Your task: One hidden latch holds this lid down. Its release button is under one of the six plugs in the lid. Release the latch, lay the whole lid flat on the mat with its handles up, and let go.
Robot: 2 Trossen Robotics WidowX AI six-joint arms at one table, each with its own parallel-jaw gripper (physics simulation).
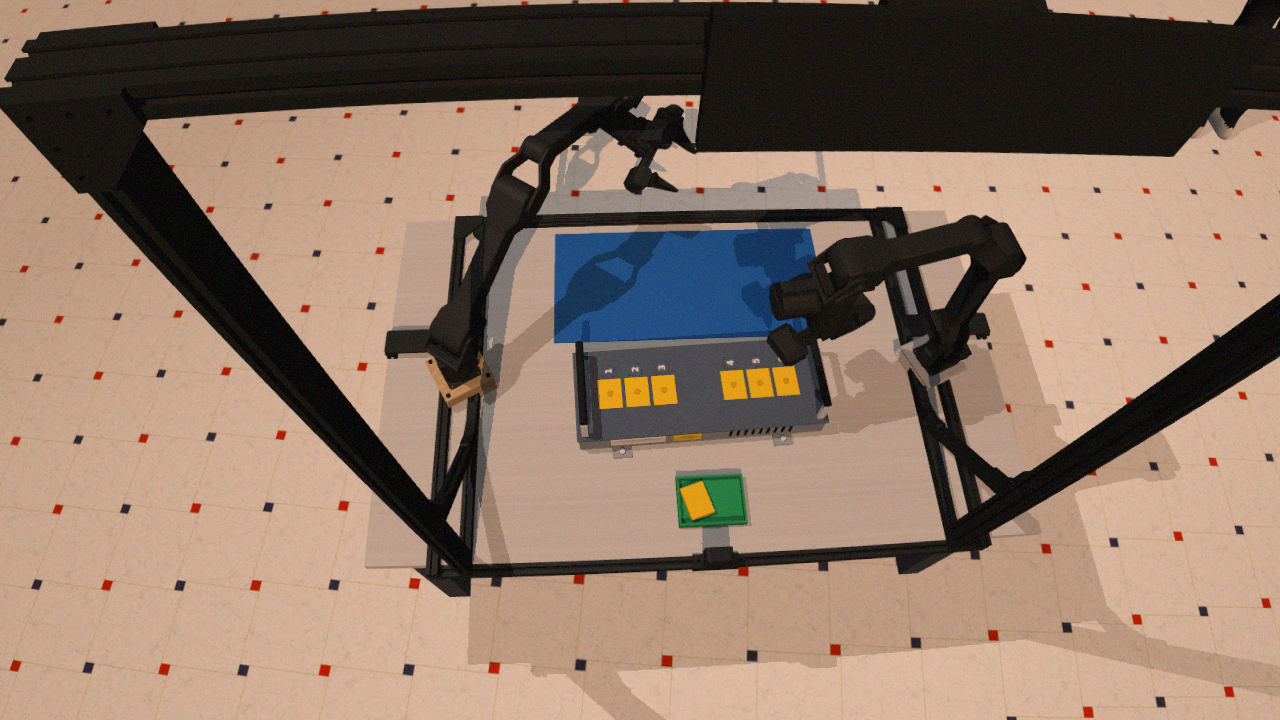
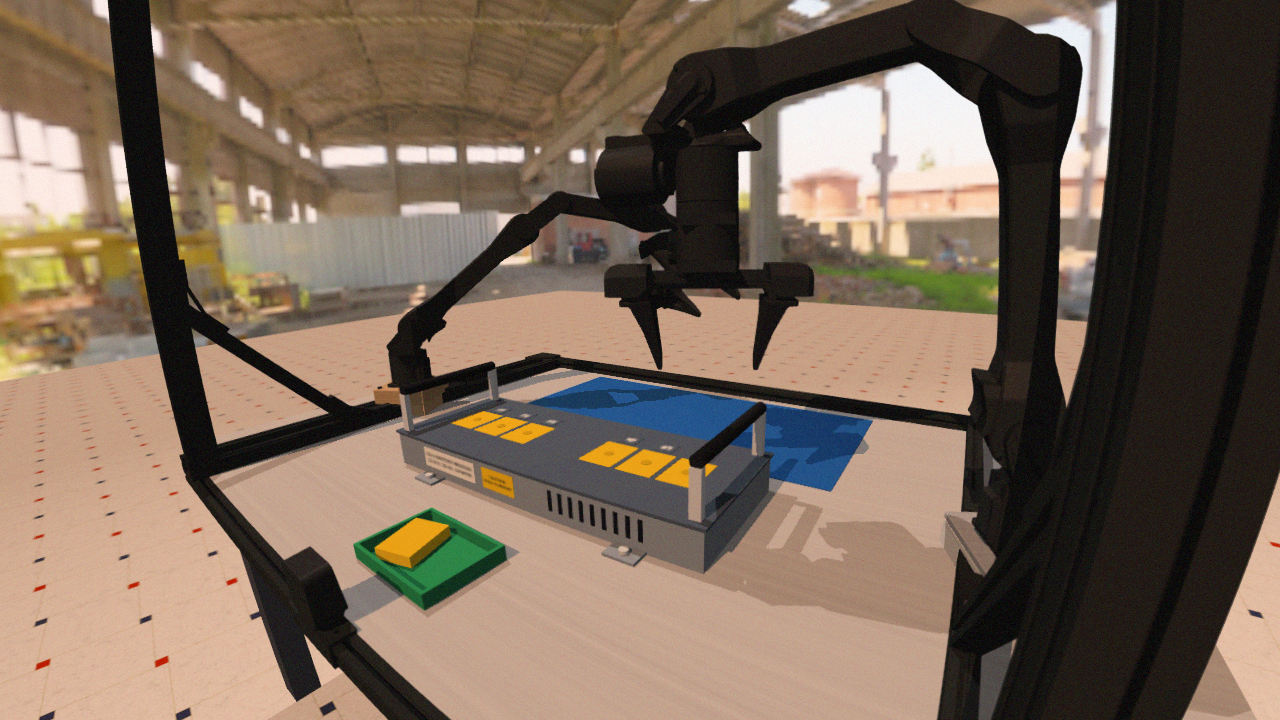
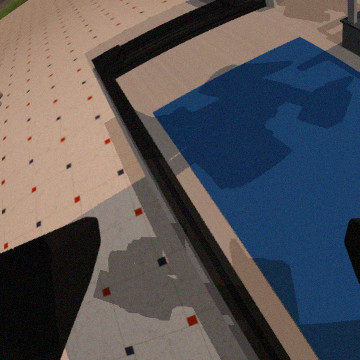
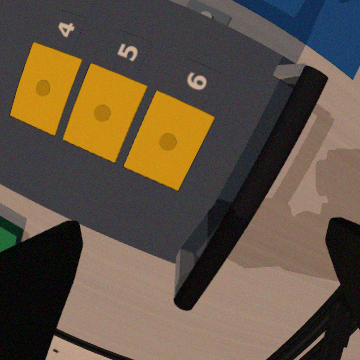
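Pixels of known places: left gripper, fingertip midpoint: [image 1: 686, 172] [image 2: 720, 306] [image 3: 229, 232]; right gripper, fingertip midpoint: [image 1: 810, 349] [image 2: 707, 369] [image 4: 207, 233]; left arm's base at its link origin: [image 1: 459, 368] [image 2: 411, 382]; right arm's base at its link origin: [image 1: 933, 357].
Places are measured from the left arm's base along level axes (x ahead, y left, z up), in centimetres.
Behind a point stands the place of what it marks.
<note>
The dark grey lid [image 1: 698, 402] {x 34.6, y -29.0, z 0.2 cm} [image 2: 563, 456] {x 37.2, y -30.5, z 0.2 cm} [image 4: 115, 200] {x 47.1, y -38.2, z 0.2 cm} sits on its box. Yellow plugs 1, 2 and 3 [image 1: 637, 391] {x 26.2, y -21.3, z 0.3 cm} fill the left group; plugs 4, 5 and 6 [image 1: 759, 382] {x 46.7, y -31.5, z 0.2 cm} [image 4: 102, 113] {x 46.8, y -31.6, z 0.2 cm} fill the right group. The left handle [image 1: 581, 385] {x 16.8, y -17.7, z 6.3 cm} and right handle [image 1: 817, 367] {x 54.9, y -36.4, z 6.2 cm} [image 2: 726, 434] {x 54.9, y -38.4, z 6.3 cm} [image 4: 250, 200] {x 55.8, y -35.5, z 6.4 cm} stand upright. My right gripper [image 2: 708, 367] {x 53.2, y -34.4, z 11.5 cm} [image 4: 207, 233] {x 53.2, y -34.4, z 11.5 cm} is open and empty, well above the lid's right end; the right handle shows below and between its fingers. My left gripper [image 1: 682, 168] {x 56.8, y 10.2, z 11.9 cm} [image 3: 229, 232] {x 56.8, y 10.2, z 11.9 cm} is open and empty, beyond the back frame bar. The mat [image 1: 716, 313] {x 50.4, y -12.8, z -4.6 cm} [image 2: 814, 447] {x 68.9, y -16.1, z -4.5 cm} [image 3: 240, 210] {x 62.8, y 2.9, z -4.5 cm} lies behind the box.
A green tray [image 1: 732, 501] {x 30.5, y -46.8, z -4.2 cm} [image 2: 424, 598] {x 30.4, y -51.4, z -3.5 cm} in front of the box holds a loose yellow block [image 1: 697, 500] {x 25.0, y -43.6, z -3.0 cm} [image 2: 411, 541] {x 25.4, y -44.4, z -3.0 cm}. A black frame [image 1: 572, 569] {x 0.3, y -42.1, z -5.3 cm} borders the table. Metal tabs [image 1: 622, 452] {x 18.5, y -28.8, z -3.9 cm} [image 2: 623, 554] {x 45.5, y -42.4, z -4.2 cm} stick out from the box's front foot.
</note>
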